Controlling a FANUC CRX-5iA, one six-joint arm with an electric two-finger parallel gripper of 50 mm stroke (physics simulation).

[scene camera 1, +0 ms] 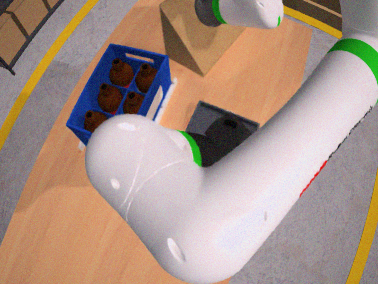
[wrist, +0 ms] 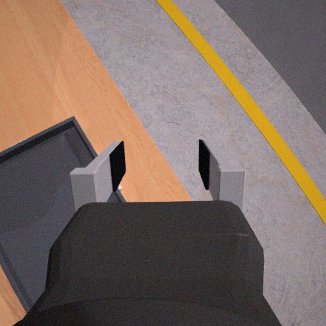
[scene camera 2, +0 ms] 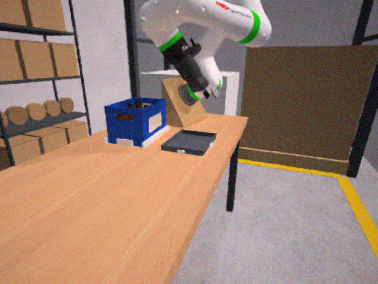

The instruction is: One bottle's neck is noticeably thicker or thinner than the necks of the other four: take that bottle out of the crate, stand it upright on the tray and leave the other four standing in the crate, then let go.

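Places are measured from the arm's base along level axes (x ahead, y left, z up), in metres.
Pixels of known places: gripper, between the fingertips: [scene camera 2: 212,96]; arm's base, origin of its link: [scene camera 1: 210,6] [scene camera 2: 186,95].
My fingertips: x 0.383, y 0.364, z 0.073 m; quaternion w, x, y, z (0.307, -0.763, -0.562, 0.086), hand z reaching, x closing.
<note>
Ahead of a thing's pixels: the offset from my fingertips to its top centre. "spot": to the spot under its first point. Level surfaces: height alone.
The blue crate {dy -0.393, dx +0.026, dz -0.061 m} [scene camera 1: 162,79] [scene camera 2: 120,131] stands on the table. Brown bottles stand upright in it: two at the far end {spot: dy -0.445, dx -0.036, dz -0.110 m} [scene camera 1: 120,72] {spot: dy -0.368, dx -0.059, dz -0.105 m} [scene camera 1: 145,77], two in the middle [scene camera 1: 109,97] [scene camera 1: 132,103], and one at the near end {spot: dy -0.398, dx +0.123, dz -0.095 m} [scene camera 1: 94,121], partly behind the arm. I cannot tell clearly which neck differs. The dark grey tray [scene camera 1: 199,116] [scene camera 2: 189,142] [wrist: 40,200] lies beside the crate, and no bottle shows on it. My gripper [scene camera 2: 212,93] [wrist: 161,155] is open and empty, tilted high above the tray's far side. The arm hides its fingertips in scene camera 1.
A wooden wedge-shaped block [scene camera 1: 185,42] [scene camera 2: 175,107] stands behind the crate and tray. The table {dz -0.236 m} [scene camera 1: 55,220] [scene camera 2: 100,200] [wrist: 30,60] has its edge just beyond the tray, seen below the gripper in the wrist view. The arm's large white elbow hangs over the table near the crate.
</note>
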